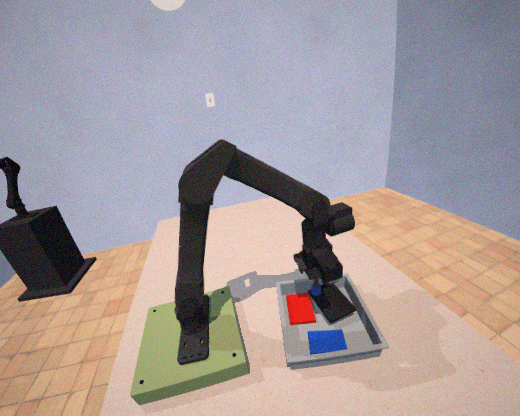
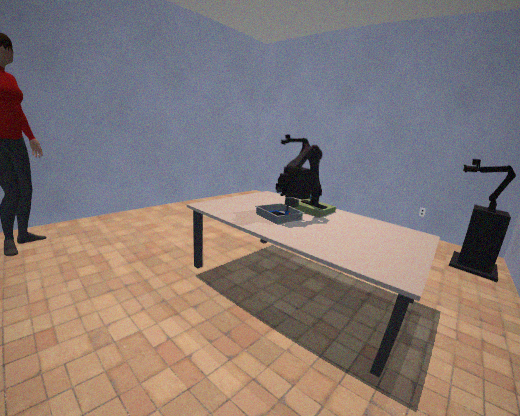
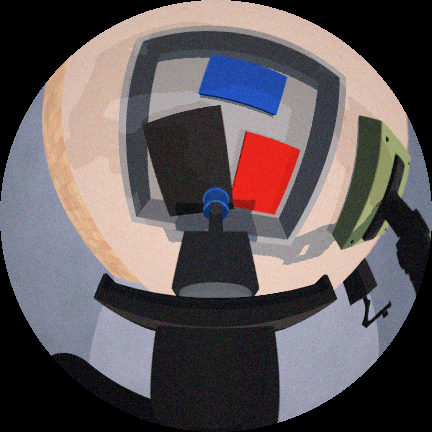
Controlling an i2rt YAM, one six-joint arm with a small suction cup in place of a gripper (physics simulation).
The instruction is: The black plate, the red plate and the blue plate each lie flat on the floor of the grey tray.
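Seen in the pictures: hand at its tool point: [image 1: 316, 294] [image 2: 286, 216] [image 3: 215, 193]; arm's base at its link origin: [image 1: 195, 326] [image 2: 313, 204] [image 3: 386, 200].
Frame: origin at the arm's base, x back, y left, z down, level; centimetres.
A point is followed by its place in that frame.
The grey tray [image 1: 337, 358] @(y -16.0, x -31.3, z 2.4 cm) [image 3: 330, 120] @(y -7.7, x -22.3, z 0.6 cm) [image 2: 276, 216] @(y 4.5, x -45.9, z 0.1 cm) sits on the table, right of the arm's base. The red plate [image 1: 300, 308] @(y 0.6, x -28.7, z 3.5 cm) [image 3: 264, 171] @(y 0.4, x -28.8, z 3.5 cm) lies flat on the tray floor at its back left. The blue plate [image 1: 327, 341] @(y -10.9, x -31.4, z 3.5 cm) [image 3: 243, 83] @(y -10.3, x -31.5, z 3.5 cm) lies flat near the tray's front wall. My suction cup [image 1: 316, 290] [image 3: 215, 198] presses on the back edge of the black plate [image 1: 337, 305] @(y -3.4, x -38.0, z 1.3 cm) [image 3: 187, 151] @(y -2.4, x -37.3, z 1.4 cm). It holds that plate in the tray's right half, beside the red plate. The black plate looks slightly raised off the floor.
The arm stands on a green base plate [image 1: 159, 371] @(y -10.4, x 7.7, z 0.0 cm) [image 3: 366, 173] @(y -3.1, x -11.0, z 1.5 cm) [image 2: 320, 210] @(y 11.4, x -8.4, z 0.1 cm) left of the tray. The beige table [image 1: 415, 363] @(y -21.9, x -48.0, z 4.8 cm) [image 2: 361, 243] @(y 52.8, x -29.2, z 4.8 cm) stretches out around both. A black stand [image 1: 64, 256] is on the room floor at the far left.
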